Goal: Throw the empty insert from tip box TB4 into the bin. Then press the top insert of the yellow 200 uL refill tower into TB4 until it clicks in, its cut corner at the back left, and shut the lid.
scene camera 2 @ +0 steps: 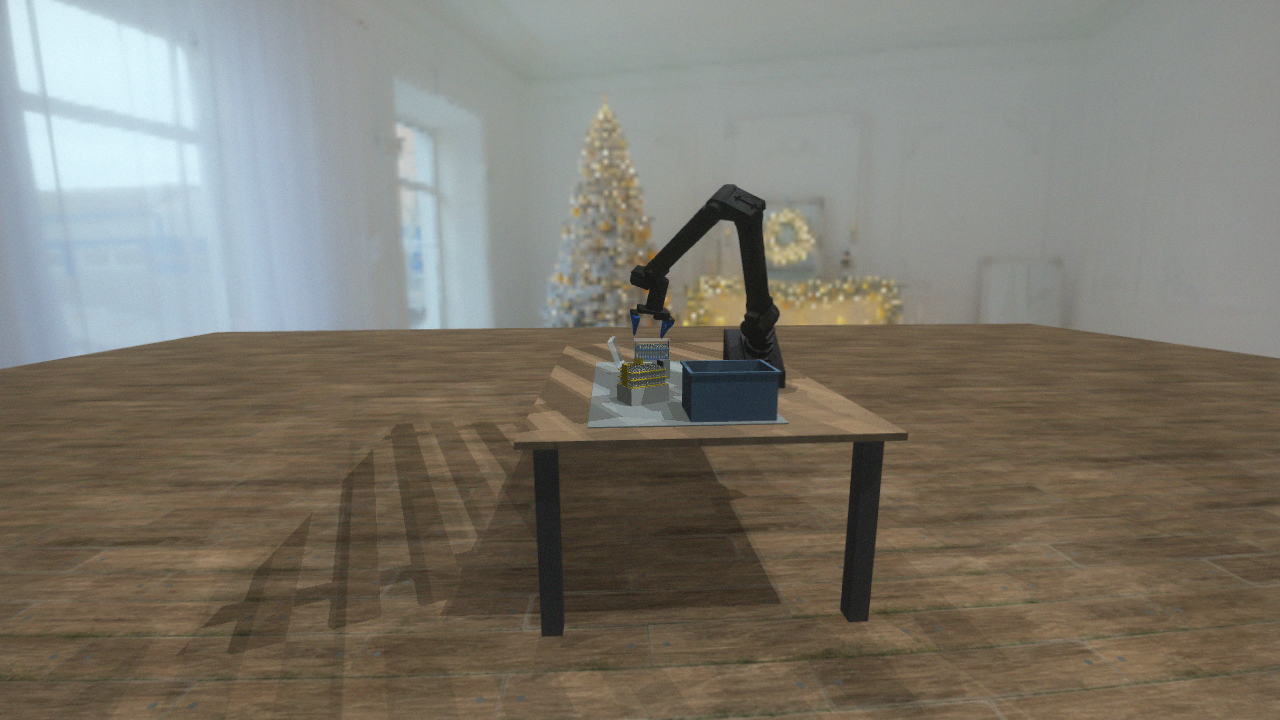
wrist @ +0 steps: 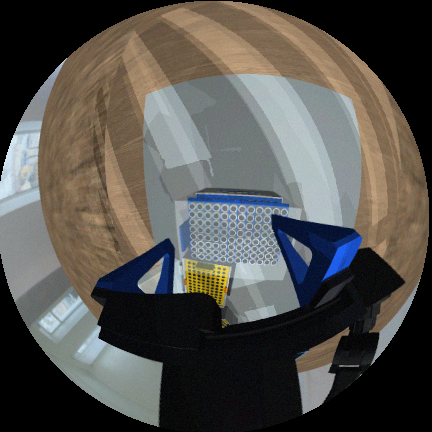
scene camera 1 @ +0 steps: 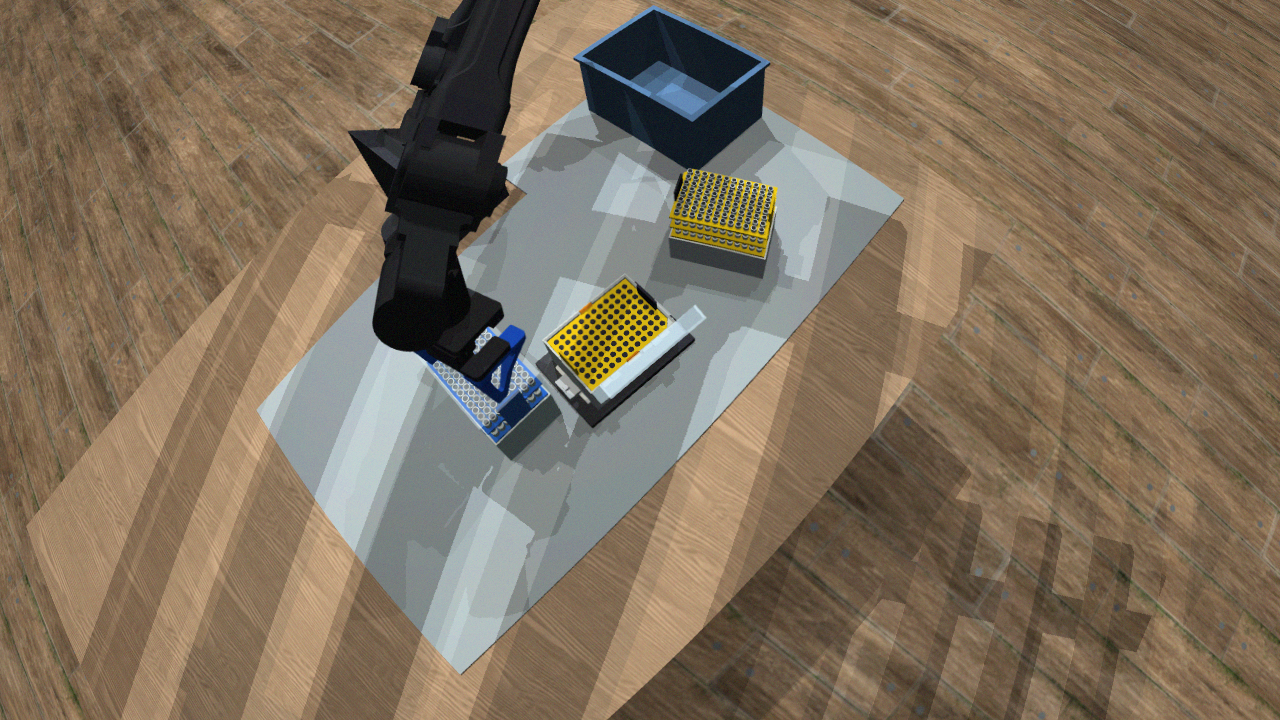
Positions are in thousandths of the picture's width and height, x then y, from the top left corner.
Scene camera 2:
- gripper: 506, 467
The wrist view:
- gripper: 508, 538
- yellow insert: 494, 661, on a box with yellow insert
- white lid: 341, 656
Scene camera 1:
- gripper: 365, 526
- yellow insert: 464, 480
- white lid: 525, 466
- blue bin: 536, 127
